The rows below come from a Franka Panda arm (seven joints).
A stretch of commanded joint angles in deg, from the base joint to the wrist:
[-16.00 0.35 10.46 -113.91 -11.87 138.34 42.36]
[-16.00 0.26 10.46 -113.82 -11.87 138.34 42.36]
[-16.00 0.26 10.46 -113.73 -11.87 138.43 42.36]
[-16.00 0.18 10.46 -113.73 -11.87 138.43 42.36]
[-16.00 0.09 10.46 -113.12 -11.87 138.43 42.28]
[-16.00 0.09 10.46 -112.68 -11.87 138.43 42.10]
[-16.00 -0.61 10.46 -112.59 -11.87 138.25 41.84]
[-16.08 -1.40 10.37 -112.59 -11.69 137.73 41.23]
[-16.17 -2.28 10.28 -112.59 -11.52 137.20 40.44]
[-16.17 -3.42 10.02 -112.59 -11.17 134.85 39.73]
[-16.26 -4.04 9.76 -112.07 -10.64 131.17 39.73]
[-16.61 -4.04 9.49 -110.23 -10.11 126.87 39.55]
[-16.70 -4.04 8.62 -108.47 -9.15 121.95 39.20]
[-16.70 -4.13 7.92 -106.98 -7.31 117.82 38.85]
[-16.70 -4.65 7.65 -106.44 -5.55 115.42 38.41]
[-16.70 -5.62 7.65 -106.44 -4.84 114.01 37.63]
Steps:
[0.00 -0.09 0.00 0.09 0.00 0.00 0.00]
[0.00 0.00 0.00 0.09 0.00 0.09 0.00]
[0.00 -0.08 0.00 0.00 0.00 0.00 0.00]
[0.00 -0.09 0.00 0.61 0.00 0.00 -0.08]
[0.00 0.00 0.00 0.44 0.00 0.00 -0.18]
[0.00 -0.70 0.00 0.09 0.00 -0.18 -0.26]
[-0.08 -0.79 -0.09 0.00 0.18 -0.52 -0.61]
[-0.09 -0.88 -0.09 0.00 0.17 -0.53 -0.79]
[0.00 -1.14 -0.26 0.00 0.35 -2.35 -0.71]
[-0.09 -0.62 -0.26 0.52 0.53 -3.68 0.00]
[-0.35 0.00 -0.27 1.84 0.53 -4.30 -0.18]
[-0.09 0.00 -0.87 1.76 0.96 -4.92 -0.35]
[0.00 -0.09 -0.70 1.49 1.84 -4.13 -0.35]
[0.00 -0.52 -0.27 0.54 1.76 -2.40 -0.44]
[0.00 -0.97 0.00 0.00 0.71 -1.41 -0.78]

